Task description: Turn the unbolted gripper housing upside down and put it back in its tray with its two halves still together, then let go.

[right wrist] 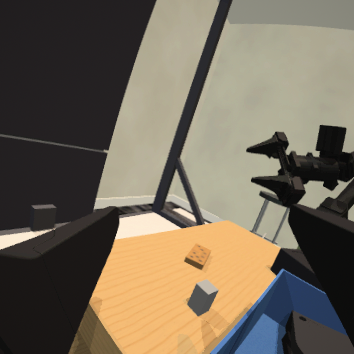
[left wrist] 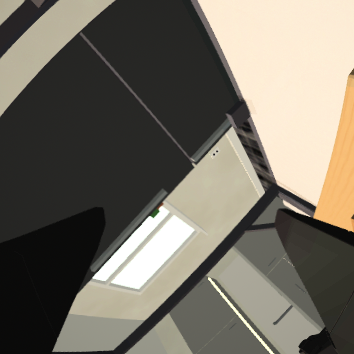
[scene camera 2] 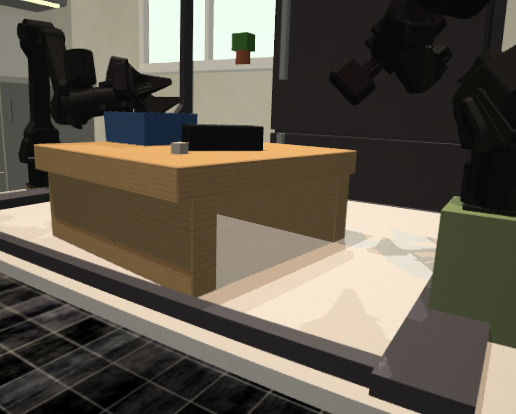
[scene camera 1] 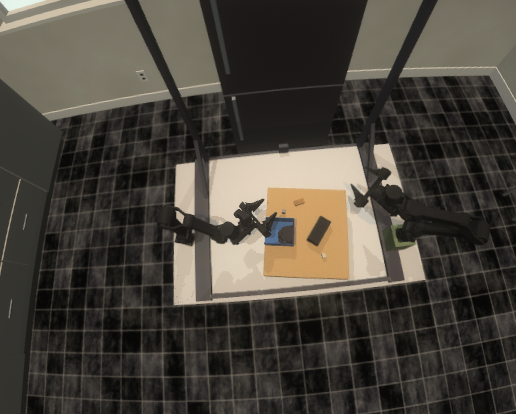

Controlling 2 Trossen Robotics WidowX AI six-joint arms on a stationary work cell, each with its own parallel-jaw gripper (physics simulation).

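Places are measured from the left arm's base along level axes (x right, y ahead, z up), in centimetres.
Where they show: left gripper, fingertip midpoint: (right wrist: 248,163) (left wrist: 191,216) (scene camera 2: 374,70) (scene camera 1: 357,175); right gripper, fingertip midpoint: (right wrist: 203,213) (scene camera 2: 176,91) (scene camera 1: 270,205); left arm's base at its link origin: (scene camera 2: 498,209) (scene camera 1: 403,234); right arm's base at its link origin: (scene camera 2: 41,185) (scene camera 1: 187,238).
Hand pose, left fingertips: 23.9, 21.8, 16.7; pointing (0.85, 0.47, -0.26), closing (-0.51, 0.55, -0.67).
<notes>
Each offset is from my left fingertips to the top centre of the thing, as dx, dy, dz.
The gripper housing @(-19.0, +31.5, -9.5) (scene camera 1: 287,234) (right wrist: 322,335) is a dark piece with a rounded outline. It lies in the blue tray @(-17.8, +34.5, -8.2) (scene camera 1: 286,220) (scene camera 2: 125,129) (right wrist: 260,325), at the tray's right side in scene camera 1. The right wrist view cuts off part of it, so which face is up and whether its halves meet I cannot tell. My right gripper (scene camera 1: 269,208) (scene camera 2: 172,92) (right wrist: 203,213) is open and empty, above the tray's left end in scene camera 1, apart from the housing. My left gripper (scene camera 1: 361,178) (left wrist: 191,216) (right wrist: 248,163) is open and empty, raised beyond the wooden stand's right edge.
On the wooden stand (scene camera 1: 305,265) (scene camera 2: 280,155), a long black block @(-18.9, +17.6, -9.8) (scene camera 1: 319,231) (scene camera 2: 222,137) lies right of the tray. A small orange brick @(-4.3, +24.2, -12.8) (scene camera 1: 299,202) (right wrist: 198,256), a grey block @(-8.4, +31.6, -11.2) (scene camera 1: 283,211) (right wrist: 202,298) and a pale block @(-29.5, +16.9, -12.1) (scene camera 1: 324,255) (scene camera 2: 179,147) lie around them.
</notes>
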